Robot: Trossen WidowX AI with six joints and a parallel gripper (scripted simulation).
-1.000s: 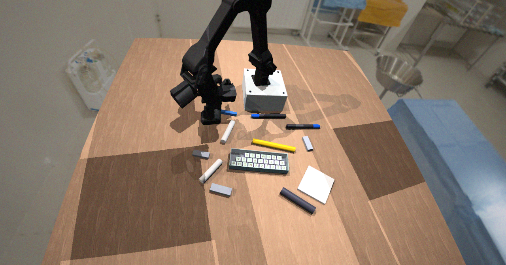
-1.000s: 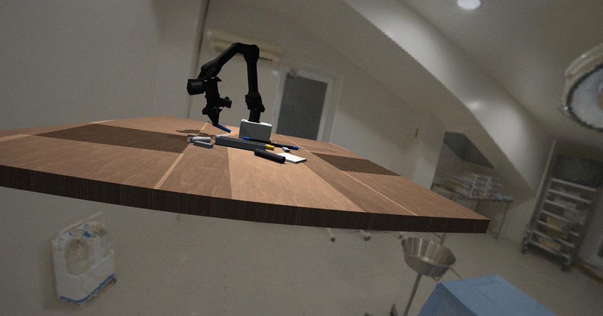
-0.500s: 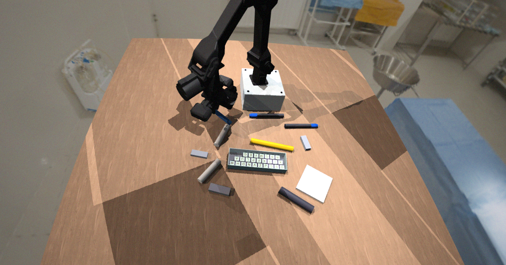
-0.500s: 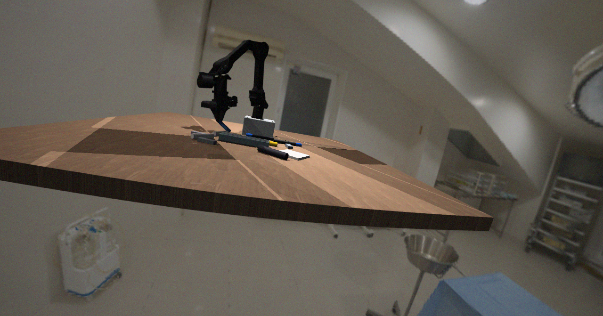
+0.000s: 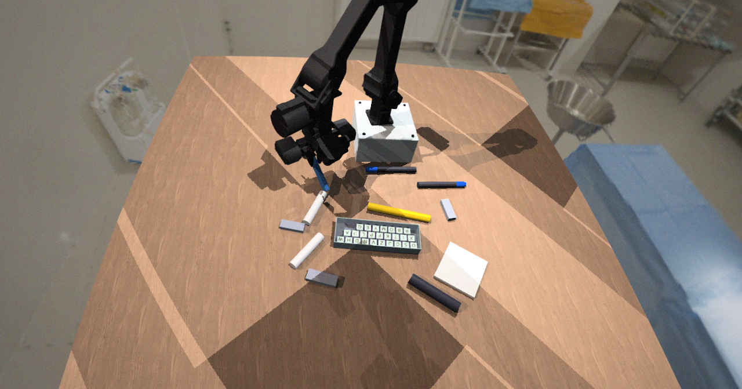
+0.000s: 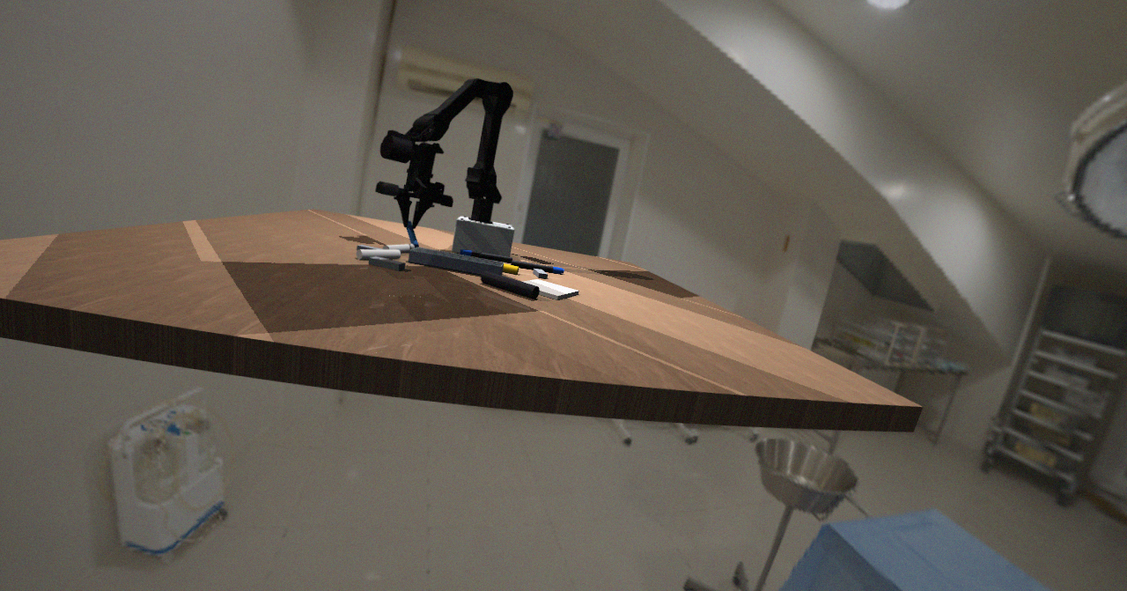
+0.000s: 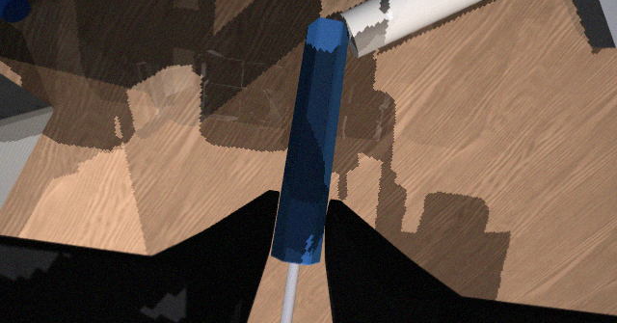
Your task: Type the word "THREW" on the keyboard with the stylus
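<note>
The yellow pen lies 15 cm ahead of my gripper tip, 18 cm to the left of it and 4 cm below it. From my gripper tip the other things lie so: blue stylus right at my gripper tip; grey block 14 cm ahead, 8 cm to the right, 5 cm below; dark cylinder 37 cm ahead, 19 cm to the left, 4 cm below.
</note>
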